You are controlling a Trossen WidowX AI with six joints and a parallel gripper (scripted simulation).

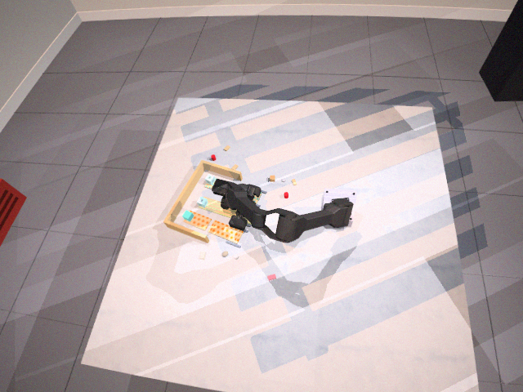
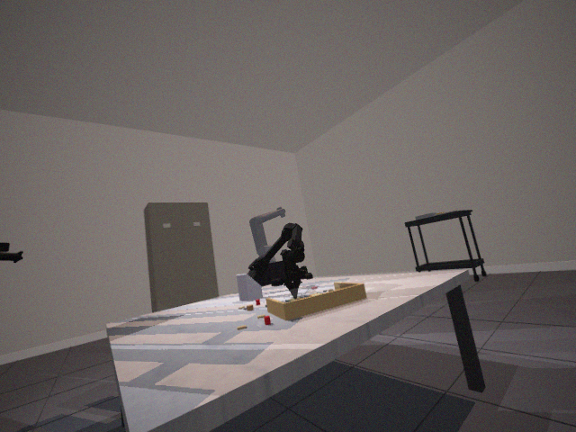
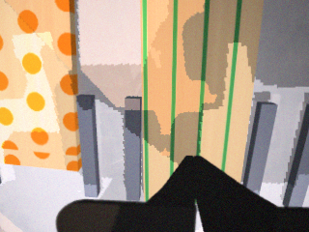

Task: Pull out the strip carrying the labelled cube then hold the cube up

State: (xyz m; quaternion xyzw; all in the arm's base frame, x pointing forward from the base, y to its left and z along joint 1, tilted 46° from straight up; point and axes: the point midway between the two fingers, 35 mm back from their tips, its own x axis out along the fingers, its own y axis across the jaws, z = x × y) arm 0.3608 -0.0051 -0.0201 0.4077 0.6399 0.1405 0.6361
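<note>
Right now my gripper tip is 90 mm short of the orange-dotted strip and 60 mm to the right of it. Also, from my gripper tip: pink block: 250 mm to the left, 100 mm behind.
</note>
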